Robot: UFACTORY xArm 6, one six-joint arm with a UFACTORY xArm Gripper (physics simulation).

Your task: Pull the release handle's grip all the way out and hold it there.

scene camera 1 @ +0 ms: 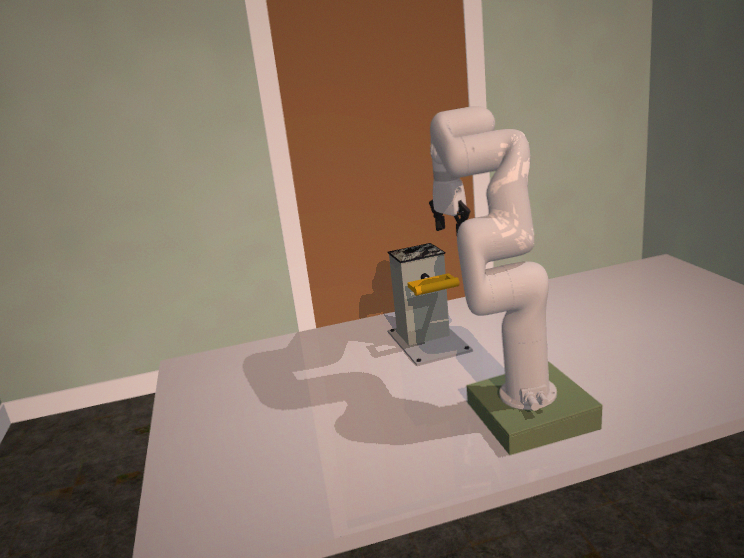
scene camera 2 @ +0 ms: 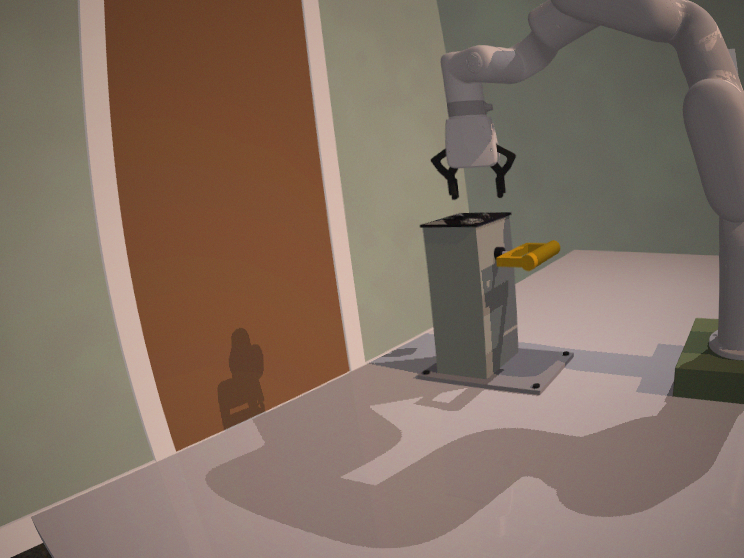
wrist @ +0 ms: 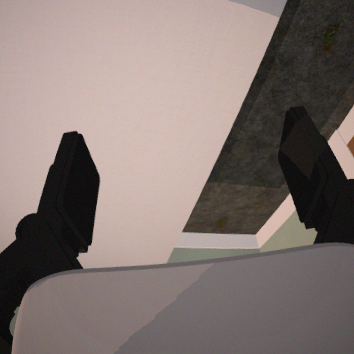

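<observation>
The yellow release handle sticks out level from the front face of a grey post, near its top, on a dark round mount. Its grip bar lies crosswise on the side toward the robot's base. My gripper is open and empty and points down. It is above the handle's height and apart from it, over or near the post's top in the second scene view. The handle does not show in the wrist view.
The grey post has a dark top and a bolted base plate. It stands on the pale table before a brown door. The arm rises from a green block.
</observation>
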